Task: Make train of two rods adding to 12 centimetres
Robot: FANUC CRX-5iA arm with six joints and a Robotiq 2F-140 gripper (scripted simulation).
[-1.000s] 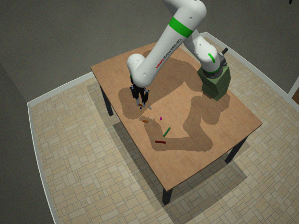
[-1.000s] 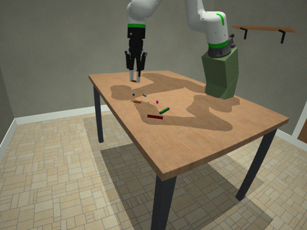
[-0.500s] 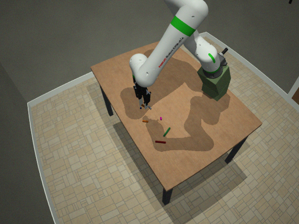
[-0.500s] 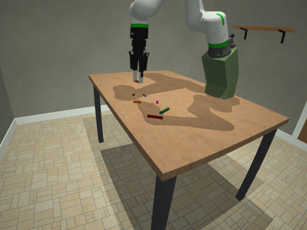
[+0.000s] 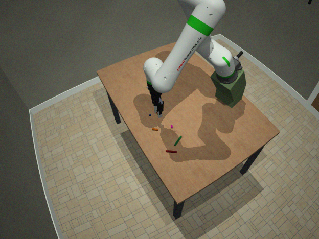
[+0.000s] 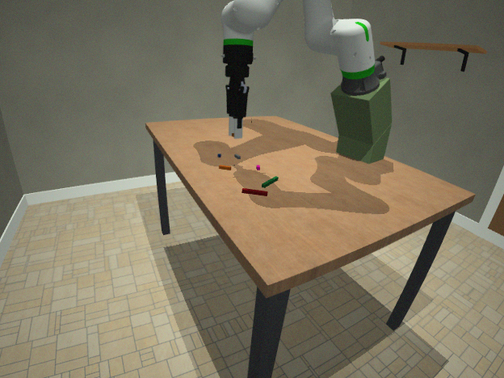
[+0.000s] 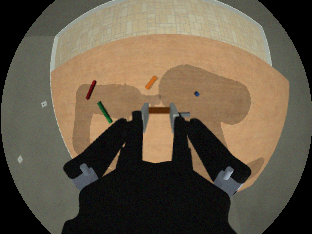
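My gripper is now 6 cm past the magenta rod, 7 cm to the right of it and 13 cm above it. Also, from my hand: blue rod: 1 cm ahead, 10 cm to the right, 13 cm below; green rod: 2 cm behind, 18 cm to the left, 13 cm below; grey rod: 5 cm behind, 6 cm to the right, 13 cm below.
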